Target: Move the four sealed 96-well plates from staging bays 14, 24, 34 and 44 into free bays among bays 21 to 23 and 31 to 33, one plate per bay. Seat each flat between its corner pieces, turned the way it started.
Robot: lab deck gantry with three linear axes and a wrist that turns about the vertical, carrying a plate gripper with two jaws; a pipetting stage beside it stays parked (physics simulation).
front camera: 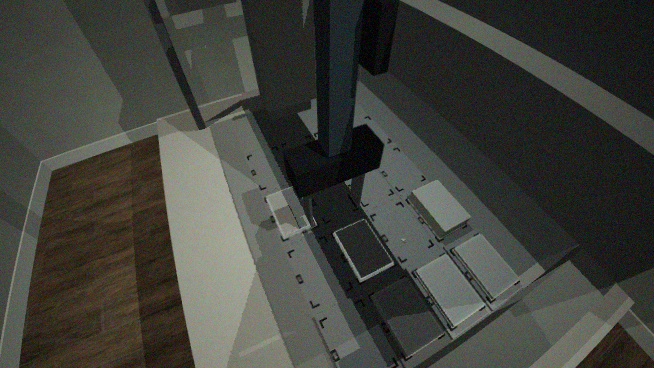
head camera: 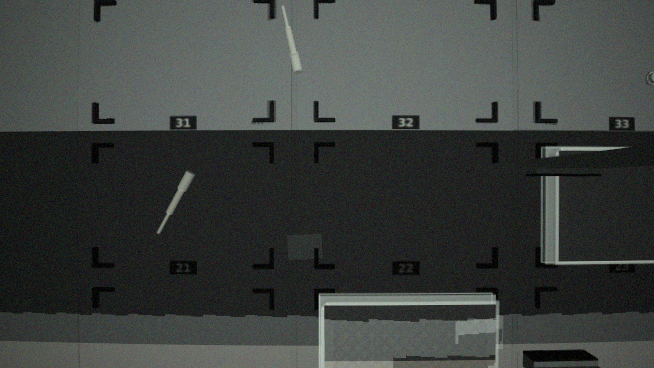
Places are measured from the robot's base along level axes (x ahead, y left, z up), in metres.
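Where they show: gripper, between the fingertips: (front camera: 332, 210) (head camera: 555, 263); robot's base, origin of its link: (front camera: 248, 157).
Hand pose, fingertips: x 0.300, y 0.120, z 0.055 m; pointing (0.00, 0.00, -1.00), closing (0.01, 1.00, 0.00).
Observation:
Things, the pixels of their top centre, and the offset from my fingertips. "pt": a spot on its surface instead.
- bay 24, a spot on its surface: (front camera: 410, 315) pt dy +0.033, dx +0.261, dz -0.026 m
- bay 34, a spot on its surface: (front camera: 450, 289) pt dy +0.135, dx +0.259, dz -0.026 m
- bay 44, a spot on its surface: (front camera: 485, 265) pt dy +0.238, dx +0.257, dz -0.026 m
- tall pale block, centre of its top: (front camera: 441, 203) dy +0.244, dx +0.092, dz -0.013 m
- slim pale tool, centre of its top: (head camera: 171, 203) dy +0.032, dx -0.241, dz -0.047 m
- small square piece, centre of its top: (head camera: 304, 246) dy +0.000, dx -0.146, dz -0.054 m
- small disc, centre of its top: (front camera: 403, 240) dy +0.125, dx +0.116, dz -0.051 m
My gripper (front camera: 333, 212) is open and empty in the front view. Its jaws hang above the bay 22 area, behind a clear-rimmed plate (front camera: 363, 252) (head camera: 550, 220) that lies flat in bay 23. Three flat plates lie in the staging row at the front right: one in bay 24 (front camera: 410, 315), one in bay 34 (front camera: 450, 289) and one in bay 44 (front camera: 485, 265). Corner marks show at bay 14, with no plate seen there. Bays 21, 22, 31 and 32 hold no plate in the head view. Parts of bays 23 and 33 are cut off there.
Another clear-rimmed plate (front camera: 279, 200) (head camera: 410, 299) lies in bay 12. A tall pale block (front camera: 442, 205) stands in bay 43. A slim pale tool (head camera: 175, 200) lies in bay 21, another (head camera: 292, 42) between bays 31 and 32. A small square piece (head camera: 304, 247) overlaps bay 22's lower-left corner. A small disc (front camera: 403, 240) lies in bay 33.

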